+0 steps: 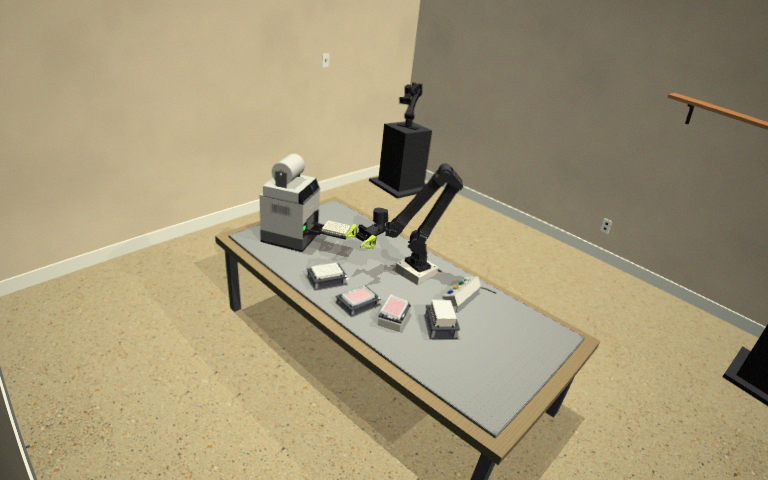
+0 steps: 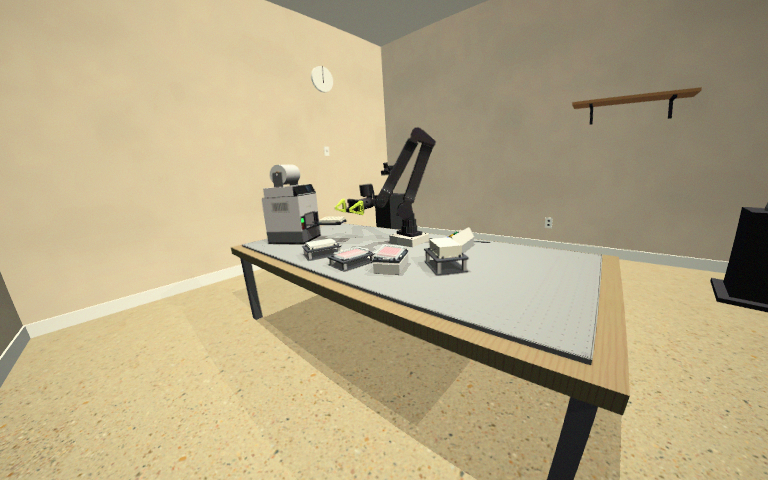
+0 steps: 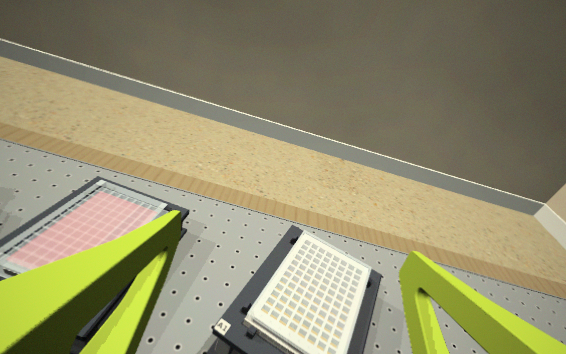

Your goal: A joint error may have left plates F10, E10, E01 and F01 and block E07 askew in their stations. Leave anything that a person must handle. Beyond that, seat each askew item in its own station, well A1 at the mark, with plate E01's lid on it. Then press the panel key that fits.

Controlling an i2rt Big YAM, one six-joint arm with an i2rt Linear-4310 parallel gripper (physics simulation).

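My gripper (image 1: pixel 360 236) (image 2: pixel 348 206) (image 3: pixel 295 242) is open and empty, above the table near the white machine. A white plate (image 1: pixel 327 271) (image 2: pixel 321 244) (image 3: pixel 315 292) looks slightly turned on its dark station, whose A1 mark (image 3: pixel 222 327) shows at a corner. A pink plate (image 1: pixel 357 297) (image 2: pixel 351 254) (image 3: pixel 95 225) sits on a low dark station. Another pink plate (image 1: pixel 394 307) (image 2: pixel 390 250) sits on a grey-based station. A deep cream block (image 1: pixel 443 313) (image 2: pixel 445 247) stands on a legged station and looks tilted. A pale plate (image 1: pixel 336 228) (image 2: pixel 333 219) rests at the machine's side. Plate names are unreadable.
The white machine (image 1: pixel 283 217) (image 2: pixel 289 213) with a roll on top stands at the table's far left. The sloped key panel (image 1: pixel 464 292) (image 2: pixel 465 238) stands behind the cream block, beside the arm's base (image 1: pixel 417 273) (image 2: pixel 408 239).
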